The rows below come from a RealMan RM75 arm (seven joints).
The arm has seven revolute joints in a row. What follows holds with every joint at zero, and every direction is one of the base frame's.
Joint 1 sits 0.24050 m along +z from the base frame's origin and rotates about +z.
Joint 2 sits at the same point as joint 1 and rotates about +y.
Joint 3 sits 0.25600 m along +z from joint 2 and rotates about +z.
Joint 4 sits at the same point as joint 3 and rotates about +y.
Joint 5 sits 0.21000 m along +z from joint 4 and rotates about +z.
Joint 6 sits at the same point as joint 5 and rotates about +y.
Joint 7 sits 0.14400 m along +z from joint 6 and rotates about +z.
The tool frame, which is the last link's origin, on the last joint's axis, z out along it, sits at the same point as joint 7; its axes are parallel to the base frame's.
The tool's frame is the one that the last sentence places.
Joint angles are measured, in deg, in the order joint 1, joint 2, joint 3, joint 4, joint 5, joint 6, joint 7. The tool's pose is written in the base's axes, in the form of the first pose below.
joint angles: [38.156, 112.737, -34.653, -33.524, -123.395, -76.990, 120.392]
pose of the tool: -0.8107, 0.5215, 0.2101, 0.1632, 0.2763, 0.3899, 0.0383
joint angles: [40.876, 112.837, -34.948, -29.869, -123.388, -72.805, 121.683]
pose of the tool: -0.8007, 0.5353, 0.2110, 0.1667, 0.2683, 0.4023, 0.0263
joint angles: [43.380, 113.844, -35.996, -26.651, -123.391, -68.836, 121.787]
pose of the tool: -0.7997, 0.5397, 0.2051, 0.1646, 0.2577, 0.4099, 0.0068
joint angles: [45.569, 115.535, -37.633, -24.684, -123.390, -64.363, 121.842]
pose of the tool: -0.8020, 0.5385, 0.1956, 0.1688, 0.2460, 0.4161, -0.0142
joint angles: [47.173, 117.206, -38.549, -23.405, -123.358, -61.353, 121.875]
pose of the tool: -0.8038, 0.5377, 0.1910, 0.1679, 0.2352, 0.4184, -0.0320
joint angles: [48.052, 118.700, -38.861, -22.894, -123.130, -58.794, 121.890]
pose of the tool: -0.8020, 0.5389, 0.1921, 0.1718, 0.2281, 0.4197, -0.0444
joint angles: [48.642, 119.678, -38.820, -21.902, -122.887, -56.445, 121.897]
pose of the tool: -0.7969, 0.5446, 0.1930, 0.1764, 0.2253, 0.4199, -0.0540
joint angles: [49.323, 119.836, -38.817, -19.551, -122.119, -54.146, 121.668]
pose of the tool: -0.7893, 0.5547, 0.1924, 0.1794, 0.2259, 0.4195, -0.0619
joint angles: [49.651, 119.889, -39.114, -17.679, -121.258, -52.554, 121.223]
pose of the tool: -0.7845, 0.5618, 0.1906, 0.1806, 0.2275, 0.4179, -0.0680
